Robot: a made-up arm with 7 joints. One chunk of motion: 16 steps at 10 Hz.
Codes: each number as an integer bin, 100 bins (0 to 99) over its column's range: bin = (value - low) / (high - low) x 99, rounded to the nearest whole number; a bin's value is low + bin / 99 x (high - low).
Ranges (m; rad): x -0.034..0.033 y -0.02..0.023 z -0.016..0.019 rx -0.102..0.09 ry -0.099..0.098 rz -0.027..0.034
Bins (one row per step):
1: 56 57 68 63 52 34
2: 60 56 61 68 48 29
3: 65 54 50 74 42 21
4: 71 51 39 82 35 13
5: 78 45 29 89 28 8
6: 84 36 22 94 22 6
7: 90 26 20 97 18 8
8: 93 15 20 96 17 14
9: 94 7 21 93 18 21
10: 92 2 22 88 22 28
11: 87 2 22 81 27 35
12: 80 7 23 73 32 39
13: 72 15 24 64 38 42
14: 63 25 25 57 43 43
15: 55 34 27 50 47 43
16: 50 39 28 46 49 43
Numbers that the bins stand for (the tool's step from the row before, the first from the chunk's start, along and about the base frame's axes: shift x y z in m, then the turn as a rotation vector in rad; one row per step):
1: 0.00390 0.00476 0.00804 0.02018 0.00447 -0.00605
2: 0.00661 0.00432 0.00557 0.02988 -0.00348 -0.00913
3: 0.00999 0.00345 0.00168 0.04152 -0.01542 -0.01406
4: 0.01405 0.00215 -0.00221 0.05703 -0.02935 -0.01899
5: 0.01879 -0.00045 -0.00575 0.07061 -0.04328 -0.02207
6: 0.02285 -0.00436 -0.00822 0.08030 -0.05522 -0.02330
7: 0.02691 -0.00871 -0.00893 0.08612 -0.06318 -0.02207
8: 0.02894 -0.01348 -0.00893 0.08418 -0.06517 -0.01837
9: 0.02962 -0.01696 -0.00858 0.07836 -0.06318 -0.01406
10: 0.02826 -0.01913 -0.00822 0.06867 -0.05522 -0.00975
11: 0.02488 -0.01913 -0.00822 0.05509 -0.04527 -0.00543
12: 0.02014 -0.01696 -0.00787 0.03958 -0.03532 -0.00297
13: 0.01473 -0.01348 -0.00752 0.02212 -0.02338 -0.00112
14: 0.00864 -0.00914 -0.00716 0.00855 -0.01343 -0.00051
15: 0.00322 -0.00523 -0.00645 -0.00503 -0.00547 -0.00051
16: -0.00016 -0.00306 -0.00610 -0.01279 -0.00149 -0.00051

